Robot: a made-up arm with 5 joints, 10 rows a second.
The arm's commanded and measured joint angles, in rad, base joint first. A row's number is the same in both.
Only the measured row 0 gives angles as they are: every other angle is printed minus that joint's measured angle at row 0.
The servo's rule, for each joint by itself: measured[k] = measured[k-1] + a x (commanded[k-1-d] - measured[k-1]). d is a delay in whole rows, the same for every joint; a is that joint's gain. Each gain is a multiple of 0.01, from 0.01 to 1. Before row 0 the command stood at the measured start. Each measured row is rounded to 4 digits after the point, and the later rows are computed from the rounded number. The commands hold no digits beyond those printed.
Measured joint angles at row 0:
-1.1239, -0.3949, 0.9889, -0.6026, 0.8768
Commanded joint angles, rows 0 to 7:
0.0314, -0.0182, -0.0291, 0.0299, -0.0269
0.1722, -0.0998, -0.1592, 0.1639, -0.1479
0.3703, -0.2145, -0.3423, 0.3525, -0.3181
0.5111, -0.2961, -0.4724, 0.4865, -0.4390
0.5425, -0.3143, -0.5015, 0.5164, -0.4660
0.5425, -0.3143, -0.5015, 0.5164, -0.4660
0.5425, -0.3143, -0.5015, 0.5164, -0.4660
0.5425, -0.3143, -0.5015, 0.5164, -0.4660
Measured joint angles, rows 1 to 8:
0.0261, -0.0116, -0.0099, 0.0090, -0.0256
0.1474, -0.0680, -0.0607, 0.0555, -0.1418
0.3324, -0.1618, -0.1564, 0.1446, -0.3093
0.4807, -0.2478, -0.2638, 0.2472, -0.4325
0.5320, -0.2904, -0.3446, 0.3280, -0.4643
0.5407, -0.3057, -0.3979, 0.3845, -0.4659
0.5422, -0.3112, -0.4331, 0.4241, -0.4660
0.5424, -0.3132, -0.4564, 0.4518, -0.4660
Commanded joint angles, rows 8 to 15:
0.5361, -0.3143, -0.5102, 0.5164, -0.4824
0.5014, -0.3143, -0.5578, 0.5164, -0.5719
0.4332, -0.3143, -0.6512, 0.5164, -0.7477
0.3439, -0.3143, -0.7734, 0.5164, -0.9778
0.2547, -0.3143, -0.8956, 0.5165, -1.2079
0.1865, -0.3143, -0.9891, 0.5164, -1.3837
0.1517, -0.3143, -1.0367, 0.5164, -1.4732
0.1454, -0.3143, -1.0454, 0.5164, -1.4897
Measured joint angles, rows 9 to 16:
0.5372, -0.3139, -0.4747, 0.4712, -0.4816
0.5075, -0.3142, -0.5030, 0.4848, -0.5674
0.4458, -0.3143, -0.5534, 0.4943, -0.7387
0.3612, -0.3143, -0.6282, 0.5009, -0.9658
0.2728, -0.3143, -0.7191, 0.5056, -1.1958
0.2012, -0.3143, -0.8109, 0.5088, -1.3743
0.1601, -0.3143, -0.8877, 0.5111, -1.4683
0.1479, -0.3143, -0.9413, 0.5127, -1.4886

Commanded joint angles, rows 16 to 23:
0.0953, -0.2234, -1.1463, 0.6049, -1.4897
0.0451, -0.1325, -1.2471, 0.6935, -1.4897
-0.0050, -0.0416, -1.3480, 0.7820, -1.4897
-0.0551, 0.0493, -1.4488, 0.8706, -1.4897
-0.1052, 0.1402, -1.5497, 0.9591, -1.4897
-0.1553, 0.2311, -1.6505, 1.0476, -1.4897
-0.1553, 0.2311, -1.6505, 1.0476, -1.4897
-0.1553, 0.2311, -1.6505, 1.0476, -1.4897
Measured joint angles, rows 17 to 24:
0.1042, -0.2561, -1.0110, 0.5404, -1.4896
0.0551, -0.1770, -1.0913, 0.5863, -1.4897
0.0052, -0.0903, -1.1786, 0.6450, -1.4897
-0.0448, -0.0010, -1.2705, 0.7127, -1.4897
-0.0949, 0.0894, -1.3654, 0.7866, -1.4897
-0.1450, 0.1801, -1.4623, 0.8649, -1.4897
-0.1535, 0.2127, -1.5263, 0.9197, -1.4897
-0.1550, 0.2245, -1.5685, 0.9581, -1.4897

